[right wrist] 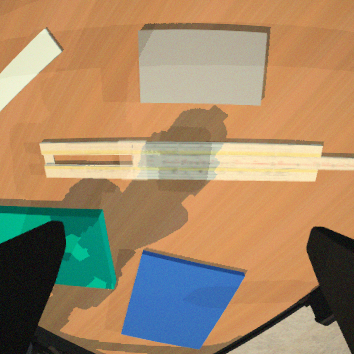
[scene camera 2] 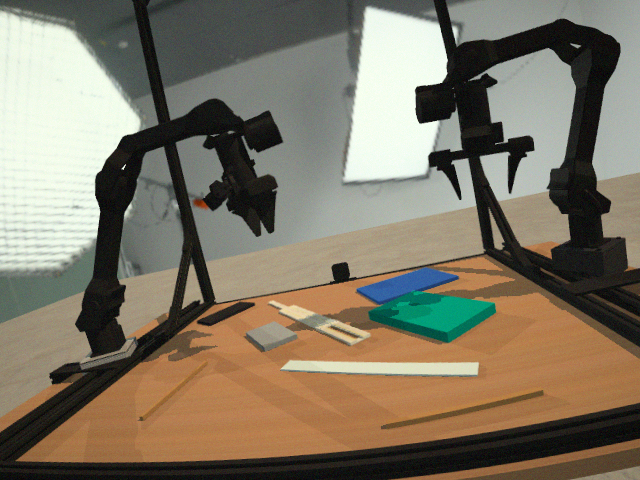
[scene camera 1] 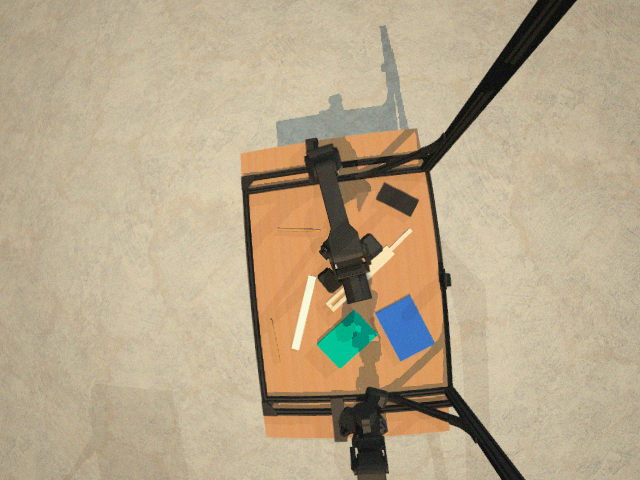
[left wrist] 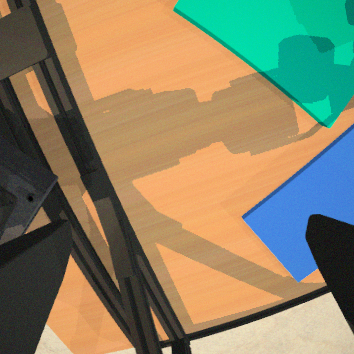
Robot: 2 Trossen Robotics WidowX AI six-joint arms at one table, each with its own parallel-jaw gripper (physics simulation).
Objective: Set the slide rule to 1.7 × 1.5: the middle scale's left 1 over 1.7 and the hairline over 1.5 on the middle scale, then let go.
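The cream slide rule (scene camera 1: 382, 261) (scene camera 2: 305, 316) (right wrist: 270, 163) lies flat on the table. Its middle slide (scene camera 1: 402, 238) (scene camera 2: 277, 304) (right wrist: 337, 162) sticks out past the body's right end in the right wrist view, leaving an open slot at the left. The clear cursor (right wrist: 127, 172) sits near the slide's inner left end. Arm shadow crosses the scales, and their numbers are too small to read. My right gripper (scene camera 2: 264, 232) (right wrist: 190, 237) is open and empty, high above the rule. My left gripper (scene camera 2: 485, 195) (left wrist: 191, 230) is open and empty, high up near its own side of the table.
A grey block (scene camera 2: 271, 334) (right wrist: 202, 65) lies beside the rule. A green block (scene camera 1: 336, 348) (scene camera 2: 439, 315) and blue slab (scene camera 1: 404, 328) (scene camera 2: 408, 285) lie on its other side. A white strip (scene camera 1: 303, 312) (scene camera 2: 382, 367), dark slab (scene camera 1: 397, 199) (scene camera 2: 226, 313) and two thin sticks lie around.
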